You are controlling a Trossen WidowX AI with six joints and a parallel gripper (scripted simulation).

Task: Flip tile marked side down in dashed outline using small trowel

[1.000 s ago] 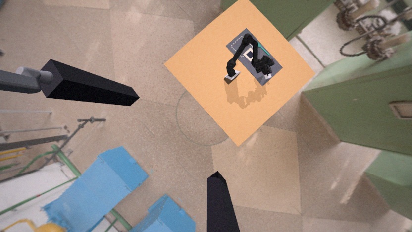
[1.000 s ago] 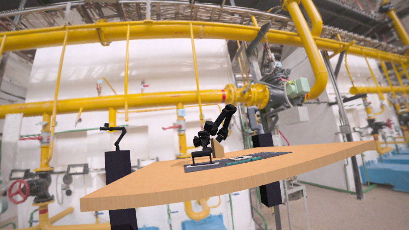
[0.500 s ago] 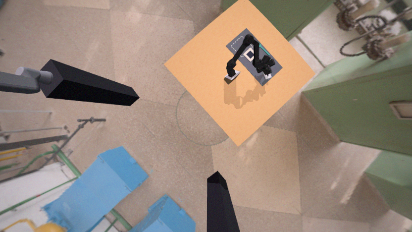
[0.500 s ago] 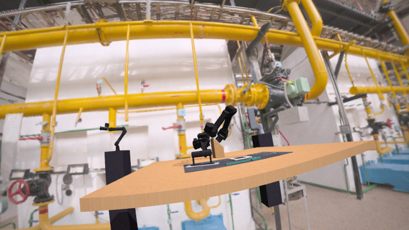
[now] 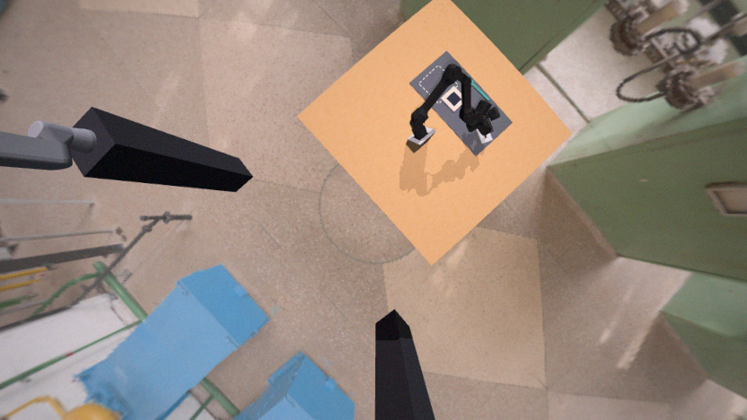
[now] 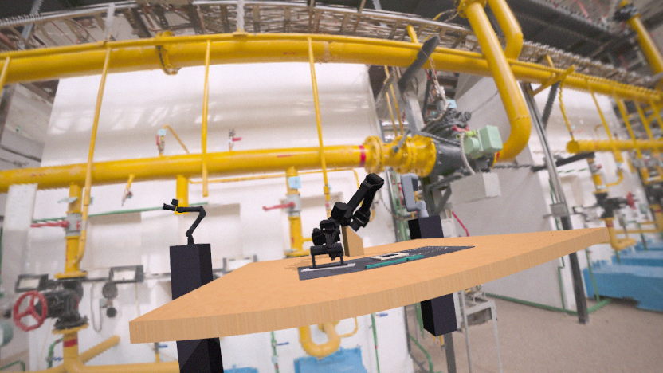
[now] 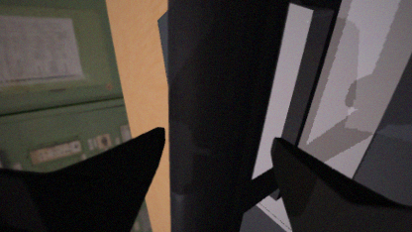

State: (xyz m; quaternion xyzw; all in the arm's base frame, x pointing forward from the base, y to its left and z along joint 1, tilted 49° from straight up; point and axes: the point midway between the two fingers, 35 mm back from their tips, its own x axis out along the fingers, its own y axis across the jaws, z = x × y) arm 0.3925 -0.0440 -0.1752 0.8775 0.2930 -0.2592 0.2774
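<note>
The small trowel lies 20 mm behind my gripper tip, 10 mm to the left of it and 10 mm below it. Round my gripper tip: grey mat 190 mm to the left, 70 mm below, 20 mm behind; then teal trowel 220 mm to the left, 120 mm ahead, 50 mm below; then tile 240 mm to the left, 50 mm below, 50 mm behind.
</note>
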